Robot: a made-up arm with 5 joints. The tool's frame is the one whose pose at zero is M.
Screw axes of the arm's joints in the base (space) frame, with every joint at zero. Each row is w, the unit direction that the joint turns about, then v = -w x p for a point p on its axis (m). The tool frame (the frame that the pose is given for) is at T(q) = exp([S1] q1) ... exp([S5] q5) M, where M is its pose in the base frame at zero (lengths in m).
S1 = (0, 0, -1, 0, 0, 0)
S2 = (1, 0, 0, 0, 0.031, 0.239)
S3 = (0, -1, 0, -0.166, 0, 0.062)
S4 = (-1, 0, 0, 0, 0.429, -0.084)
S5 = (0, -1, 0, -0.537, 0, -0.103)
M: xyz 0.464 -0.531 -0.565 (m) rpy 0 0 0 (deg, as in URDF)
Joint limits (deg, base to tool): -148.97..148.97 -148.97..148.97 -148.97..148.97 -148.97..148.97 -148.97..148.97
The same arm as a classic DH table. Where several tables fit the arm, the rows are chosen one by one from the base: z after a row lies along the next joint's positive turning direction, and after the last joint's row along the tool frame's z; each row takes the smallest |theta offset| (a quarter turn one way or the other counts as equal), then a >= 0, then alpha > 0; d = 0 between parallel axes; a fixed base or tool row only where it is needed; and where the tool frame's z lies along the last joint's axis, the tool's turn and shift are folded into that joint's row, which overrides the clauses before.
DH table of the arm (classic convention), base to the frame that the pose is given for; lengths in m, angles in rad. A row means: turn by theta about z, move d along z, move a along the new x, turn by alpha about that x. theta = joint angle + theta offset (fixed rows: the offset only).
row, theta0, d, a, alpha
base (fixed), 0, 0, 0, 3.1416
joint 1, 1.5708, -0.031, 0.239, 1.5708
joint 2, 1.5708, -0.062, 0.197, 1.5708
joint 3, 0, -0.155, 0.263, 1.5708
joint 4, 0, -0.165, 0.108, -1.5708
joint 5, 1.5708, 0.447, 0.361, -1.5708
tool (fixed), 0, -0.028, 0, 0
Joint limits (rad, base to tool): -2.6..2.6 -2.6..2.6 -2.6..2.6 -2.6..2.6 -2.6..2.6

